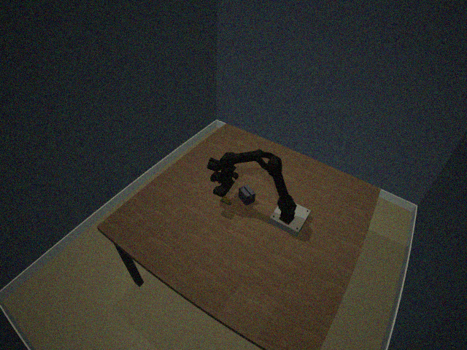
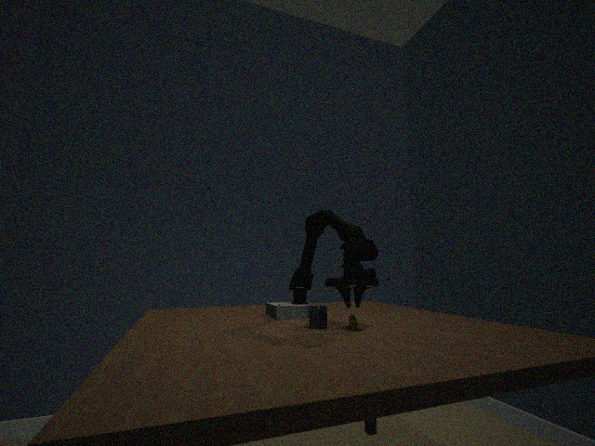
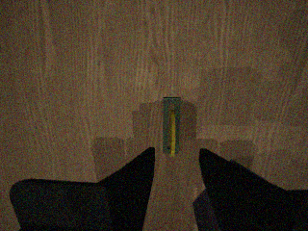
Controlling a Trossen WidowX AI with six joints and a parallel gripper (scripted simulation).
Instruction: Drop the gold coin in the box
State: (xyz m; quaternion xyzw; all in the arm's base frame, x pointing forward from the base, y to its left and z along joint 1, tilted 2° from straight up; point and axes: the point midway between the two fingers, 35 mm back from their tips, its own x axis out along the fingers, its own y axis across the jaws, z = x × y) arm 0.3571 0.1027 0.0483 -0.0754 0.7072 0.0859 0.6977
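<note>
The gold coin lies 5 cm below my gripper tip.
</note>
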